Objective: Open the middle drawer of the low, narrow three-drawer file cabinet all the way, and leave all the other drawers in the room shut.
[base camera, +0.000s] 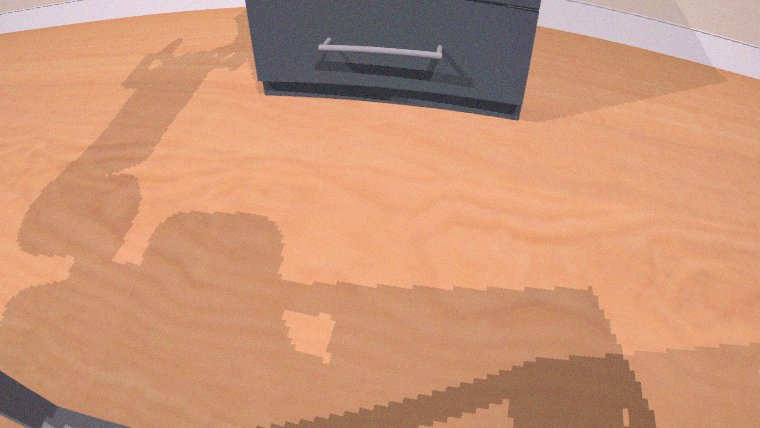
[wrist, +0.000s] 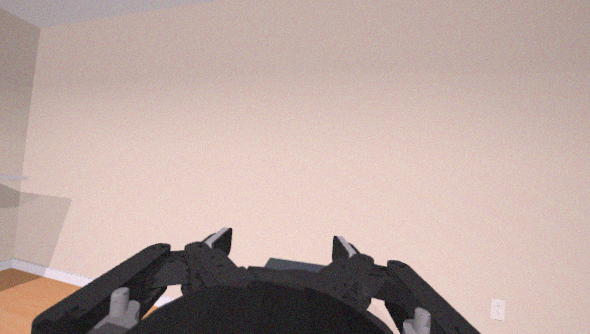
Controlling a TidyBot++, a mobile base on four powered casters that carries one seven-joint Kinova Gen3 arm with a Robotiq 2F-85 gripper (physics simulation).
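Frame: origin at the arm's base, x ahead, y left, z up, level; metres.
Seen in the pictures: gripper, fingertip midpoint: [wrist: 282, 243].
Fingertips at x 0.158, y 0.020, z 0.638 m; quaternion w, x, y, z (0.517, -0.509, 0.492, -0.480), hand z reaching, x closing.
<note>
Pixels of each thing's top centre, then the offset from my fingertips to it. "spot": a spot on its surface instead. Level surfaces: height alone.
- pale bar handle, surface spot: [base camera: 380, 51] spot: 0.483 m ahead, 0.022 m left, 0.918 m down
- cabinet's top, surface height: 0.515 m down
- wooden floor, surface height: 1.035 m down
- outlet, top centre: [wrist: 497, 298] 0.894 m ahead, 1.167 m right, 0.578 m down
The dark grey file cabinet [base camera: 297, 31] stands at the top middle of the base camera view, against the wall. Its lowest drawer front shows with a pale bar handle [base camera: 380, 51], and this drawer looks shut. A seam shows at the view's top edge; the middle drawer's handle does not show there. A small piece of the cabinet's top [wrist: 295, 264] shows in the wrist view, low between the fingers and mostly hidden by the gripper. My gripper [wrist: 282, 243] is open, with its fingers wide apart and no object between them.
The wooden floor [base camera: 425, 186] carries shadows of the arm and base. A white baseboard [base camera: 627, 37] runs along the wall behind the cabinet. In the wrist view, the wall [wrist: 300, 125] has an outlet [wrist: 497, 309] at the lower right and a corner at the left.
</note>
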